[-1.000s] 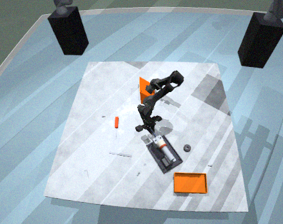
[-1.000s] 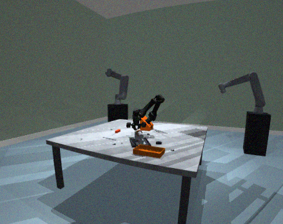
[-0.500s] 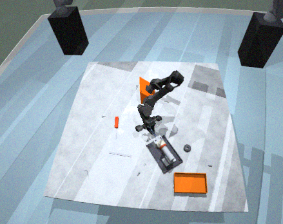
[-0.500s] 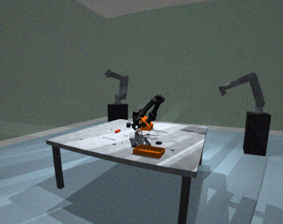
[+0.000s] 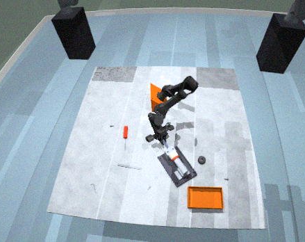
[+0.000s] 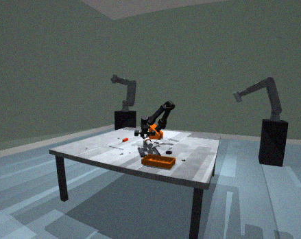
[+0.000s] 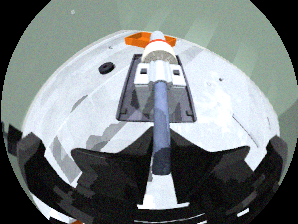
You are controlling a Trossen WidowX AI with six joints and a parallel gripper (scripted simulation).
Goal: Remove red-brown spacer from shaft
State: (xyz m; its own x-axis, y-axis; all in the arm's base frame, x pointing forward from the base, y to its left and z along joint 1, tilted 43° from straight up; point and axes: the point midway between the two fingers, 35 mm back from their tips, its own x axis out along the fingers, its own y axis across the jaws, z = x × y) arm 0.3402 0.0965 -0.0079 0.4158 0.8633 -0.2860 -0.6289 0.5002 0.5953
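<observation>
The shaft lies 4 cm ahead of my gripper tip, 3 cm to the left of it and 2 cm above it. Round my gripper tip: orange tray 29 cm ahead, 27 cm to the left, 5 cm below; red-brown spacer 10 cm ahead, 8 cm to the left, 2 cm above; black ring 25 cm to the left, 5 cm below, 5 cm ahead.
</observation>
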